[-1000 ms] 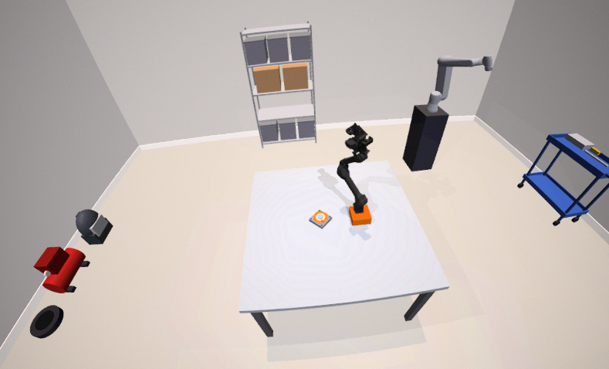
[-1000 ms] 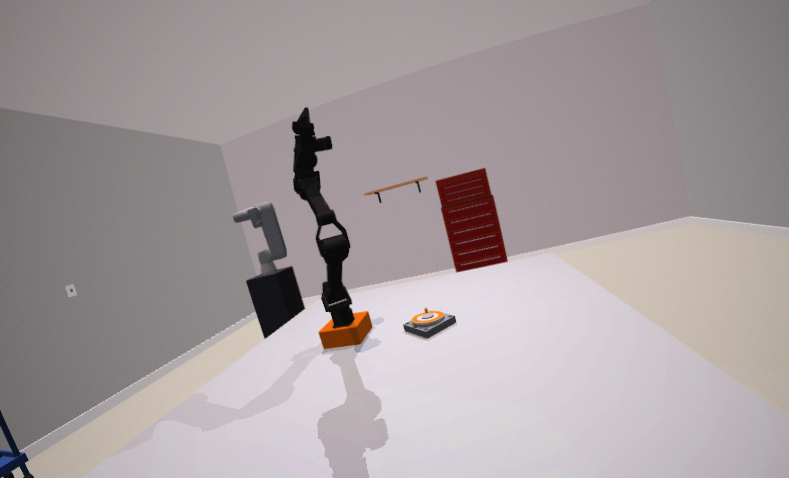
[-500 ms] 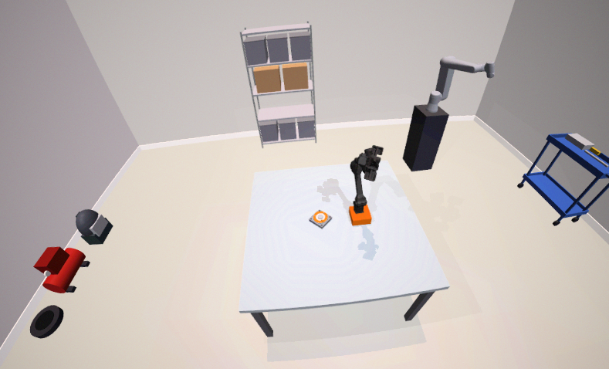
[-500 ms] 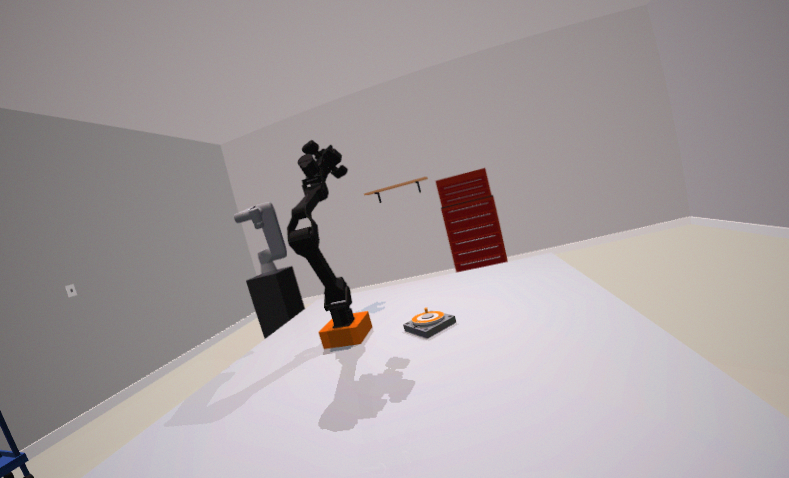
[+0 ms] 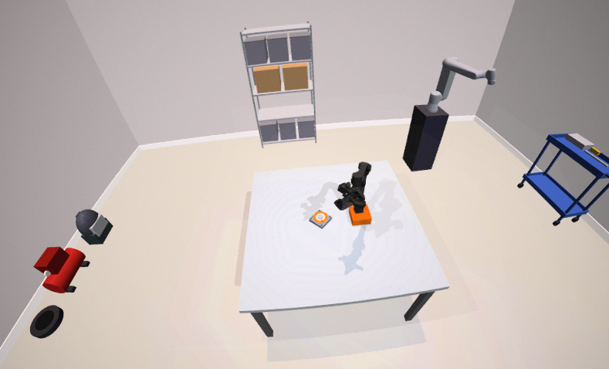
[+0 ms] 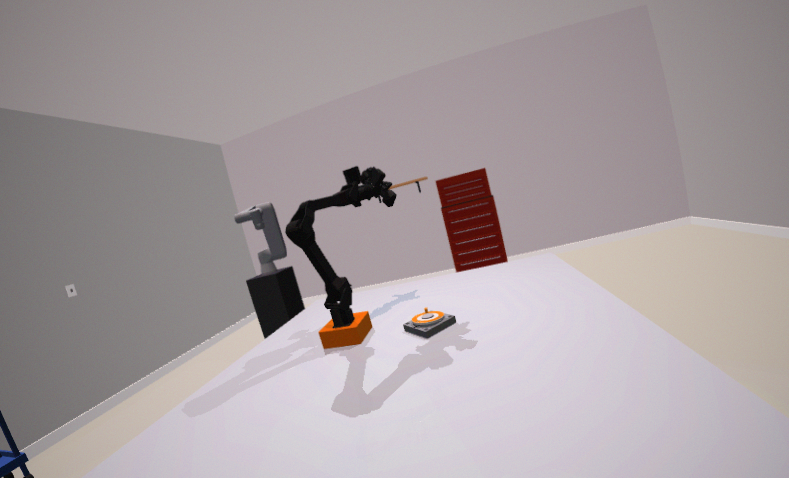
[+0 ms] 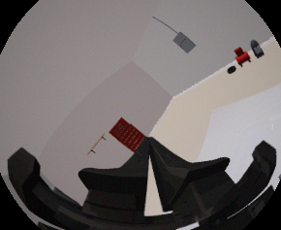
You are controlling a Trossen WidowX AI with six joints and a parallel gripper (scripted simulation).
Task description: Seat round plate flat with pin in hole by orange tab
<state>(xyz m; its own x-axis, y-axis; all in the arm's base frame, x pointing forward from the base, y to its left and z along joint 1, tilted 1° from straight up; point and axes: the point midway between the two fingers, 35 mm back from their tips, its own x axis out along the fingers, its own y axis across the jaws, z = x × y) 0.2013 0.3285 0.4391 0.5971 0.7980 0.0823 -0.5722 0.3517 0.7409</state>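
Right now the base is 480 mm below my gripper tip, 360 mm to the right of it and 60 mm ahead of it.
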